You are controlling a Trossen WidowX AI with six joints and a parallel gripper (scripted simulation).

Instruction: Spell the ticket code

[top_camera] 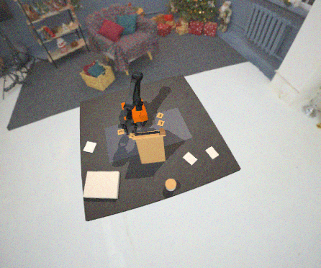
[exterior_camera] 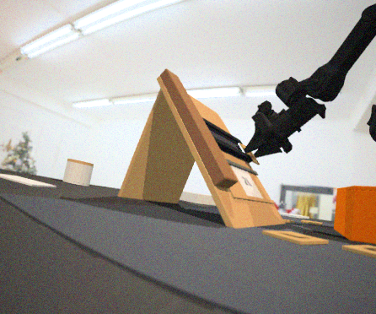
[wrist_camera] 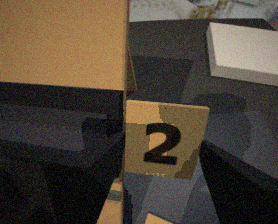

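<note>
The white ticket is 130 mm to the left of my gripper tip, 80 mm below it and 60 mm behind it. Also, from my gripper tip: small cylinder (420 mm ahead, 240 mm to the left, 130 mm below).
</note>
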